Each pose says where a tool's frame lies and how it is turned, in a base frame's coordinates. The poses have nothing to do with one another.
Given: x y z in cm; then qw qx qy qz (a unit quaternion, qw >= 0).
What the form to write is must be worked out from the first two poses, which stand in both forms.
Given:
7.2, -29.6, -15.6, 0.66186, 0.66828, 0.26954, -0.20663
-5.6, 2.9, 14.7, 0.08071, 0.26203, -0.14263, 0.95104
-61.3, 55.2, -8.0, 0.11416, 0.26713, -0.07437, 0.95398
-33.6, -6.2, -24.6, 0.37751, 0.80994, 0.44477, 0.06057
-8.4, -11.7, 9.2, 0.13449, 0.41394, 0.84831, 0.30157
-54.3, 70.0, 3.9, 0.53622, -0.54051, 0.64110, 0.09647
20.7, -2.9, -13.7, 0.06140, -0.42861, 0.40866, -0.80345
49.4, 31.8, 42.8, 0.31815, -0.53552, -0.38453, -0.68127
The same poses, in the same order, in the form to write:
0.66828, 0.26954, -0.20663, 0.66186, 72, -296, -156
0.26203, -0.14263, 0.95104, 0.08071, -56, 29, 147
0.26713, -0.07437, 0.95398, 0.11416, -613, 552, -80
0.80994, 0.44477, 0.06057, 0.37751, -336, -62, -246
0.41394, 0.84831, 0.30157, 0.13449, -84, -117, 92
-0.54051, 0.64110, 0.09647, 0.53622, -543, 700, 39
-0.42861, 0.40866, -0.80345, 0.06140, 207, -29, -137
-0.53552, -0.38453, -0.68127, 0.31815, 494, 318, 428

